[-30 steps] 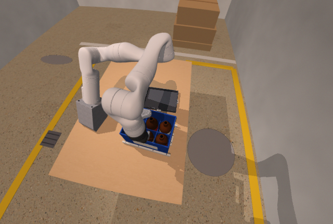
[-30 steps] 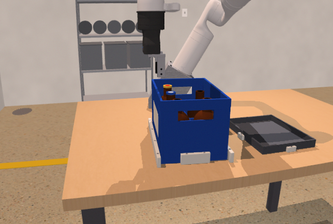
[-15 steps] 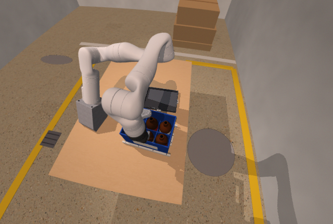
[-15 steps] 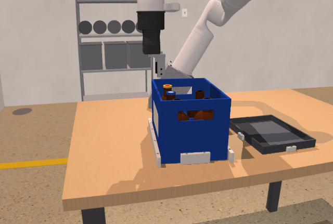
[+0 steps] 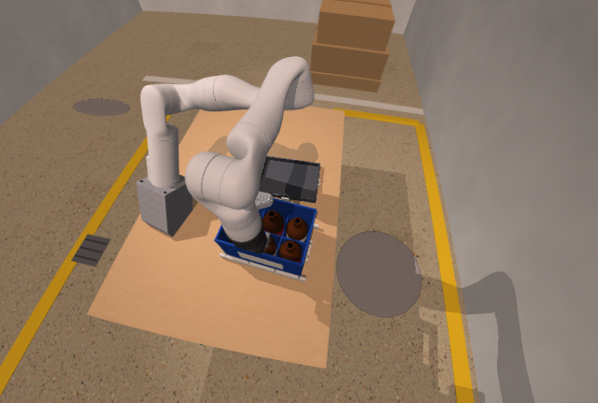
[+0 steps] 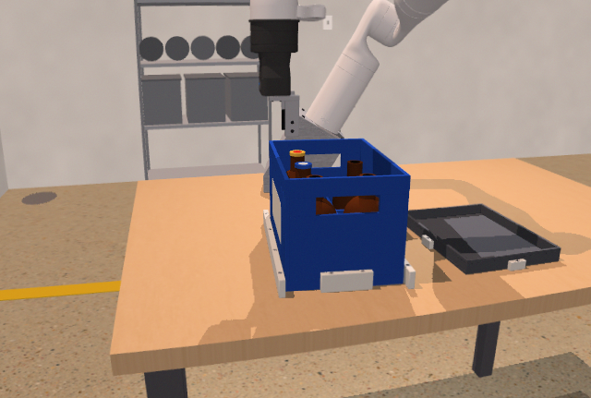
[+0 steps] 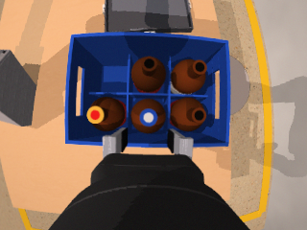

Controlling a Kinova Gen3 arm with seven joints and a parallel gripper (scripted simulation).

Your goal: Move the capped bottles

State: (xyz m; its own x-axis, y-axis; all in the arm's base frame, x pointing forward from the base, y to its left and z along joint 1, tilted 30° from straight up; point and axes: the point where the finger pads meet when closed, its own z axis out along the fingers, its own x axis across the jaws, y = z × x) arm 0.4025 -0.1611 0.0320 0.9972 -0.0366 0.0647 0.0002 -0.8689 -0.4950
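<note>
My gripper is now 150 mm above the blue crate and 70 mm to the right of it. The rest, counted from my hand: dark tray: 350 mm to the left, 220 mm below, 10 mm behind.
</note>
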